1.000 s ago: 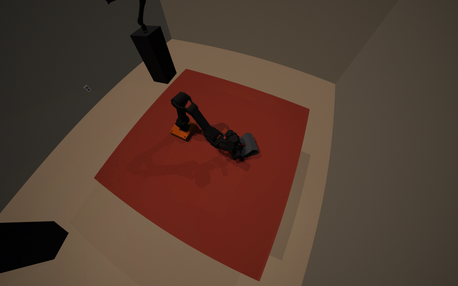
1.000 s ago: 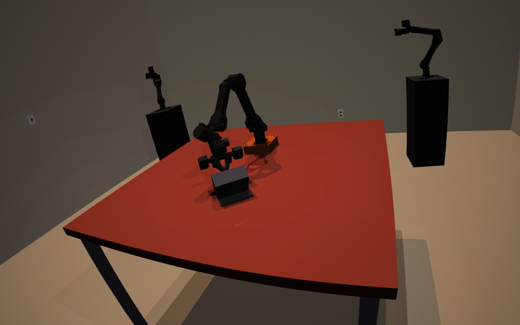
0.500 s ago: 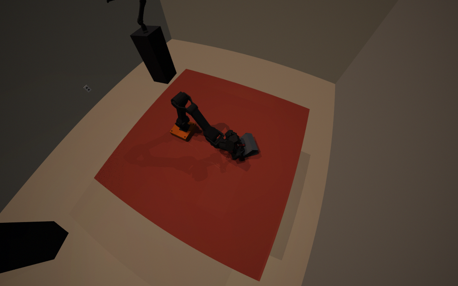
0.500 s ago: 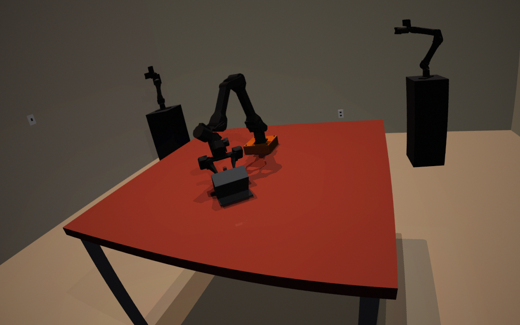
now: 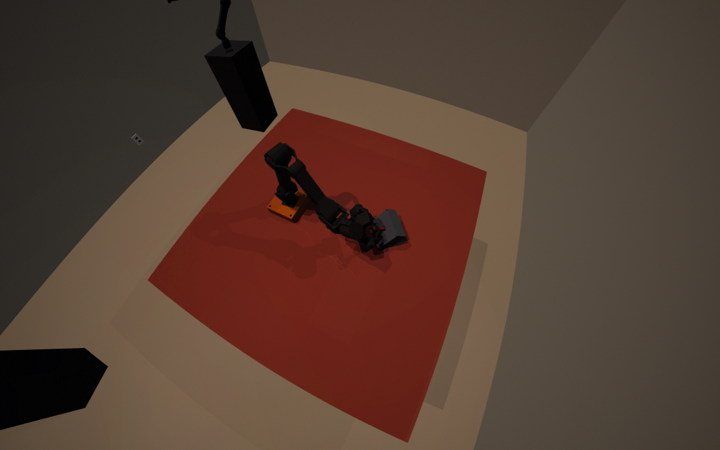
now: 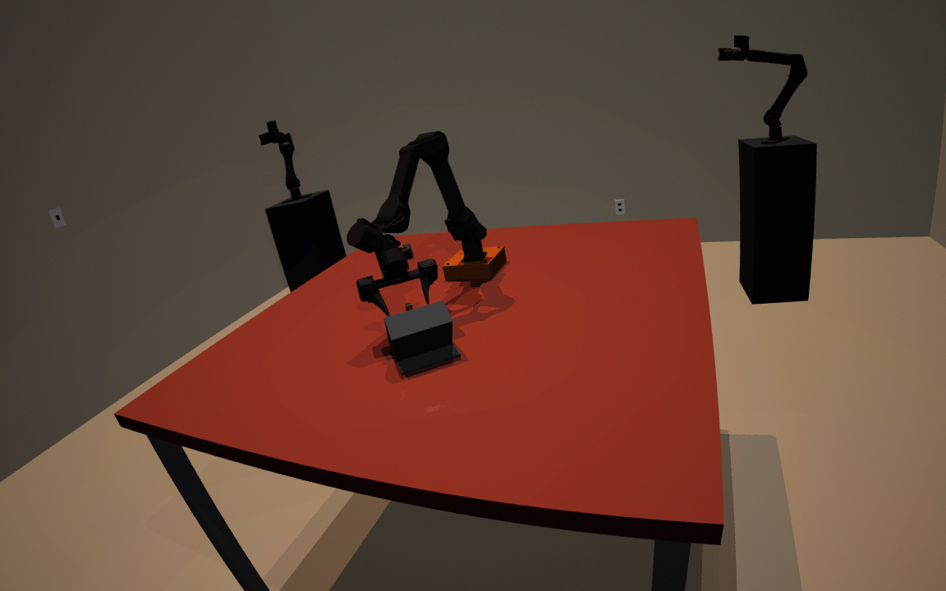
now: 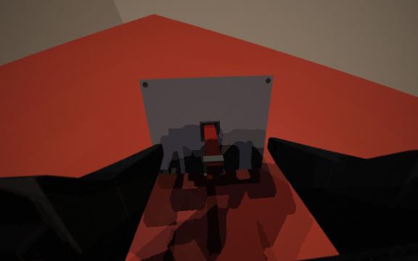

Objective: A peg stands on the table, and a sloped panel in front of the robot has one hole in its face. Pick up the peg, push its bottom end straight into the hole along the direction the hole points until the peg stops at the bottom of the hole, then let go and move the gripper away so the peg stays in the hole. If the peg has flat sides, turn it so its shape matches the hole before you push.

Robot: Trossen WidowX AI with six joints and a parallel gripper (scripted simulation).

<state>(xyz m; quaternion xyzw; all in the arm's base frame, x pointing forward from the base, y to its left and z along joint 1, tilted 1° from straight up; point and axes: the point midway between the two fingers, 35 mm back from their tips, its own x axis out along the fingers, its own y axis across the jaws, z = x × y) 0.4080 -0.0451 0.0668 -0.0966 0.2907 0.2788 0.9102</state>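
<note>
My gripper tip is 1 cm above the square peg. From my gripper tip the other things lie so: grey sloped panel: 4 cm below, 4 cm ahead, 3 cm to the left.
</note>
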